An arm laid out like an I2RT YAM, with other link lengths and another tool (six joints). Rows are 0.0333 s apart.
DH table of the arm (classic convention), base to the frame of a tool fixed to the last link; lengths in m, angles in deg. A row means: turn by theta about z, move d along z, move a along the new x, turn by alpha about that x. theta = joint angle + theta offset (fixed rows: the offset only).
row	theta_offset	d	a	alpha
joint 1	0	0.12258	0.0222	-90
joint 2	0	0	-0.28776	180
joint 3	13.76	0	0.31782	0
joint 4	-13.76	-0.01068	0.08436	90
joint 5	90	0.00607	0	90
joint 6	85.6	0.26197	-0.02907	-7.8
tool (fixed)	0	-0.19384	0	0
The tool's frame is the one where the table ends.
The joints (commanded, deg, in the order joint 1, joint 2, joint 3, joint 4, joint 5, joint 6), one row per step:
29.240 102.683 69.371 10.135 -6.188 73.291
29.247 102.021 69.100 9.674 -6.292 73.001
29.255 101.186 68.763 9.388 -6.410 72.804
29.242 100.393 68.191 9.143 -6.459 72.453
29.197 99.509 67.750 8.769 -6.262 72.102
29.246 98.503 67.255 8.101 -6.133 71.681
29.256 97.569 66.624 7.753 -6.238 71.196
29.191 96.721 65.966 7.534 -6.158 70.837
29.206 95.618 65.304 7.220 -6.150 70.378
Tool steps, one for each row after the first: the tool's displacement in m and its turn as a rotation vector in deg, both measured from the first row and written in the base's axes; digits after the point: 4 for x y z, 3 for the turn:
-0.0022 -0.0011 0.0027 -0.214 -0.076 0.216
-0.0048 -0.0023 0.0068 -0.217 -0.345 0.409
-0.0077 -0.0041 0.0088 -0.473 -0.506 0.578
-0.0104 -0.0065 0.0123 -0.769 -0.792 0.488
-0.0142 -0.0084 0.0157 -1.204 -0.906 0.585
-0.0178 -0.0103 0.0181 -1.550 -1.111 0.882
-0.0208 -0.0129 0.0198 -1.860 -1.292 0.885
-0.0248 -0.0150 0.0234 -2.144 -1.653 1.069

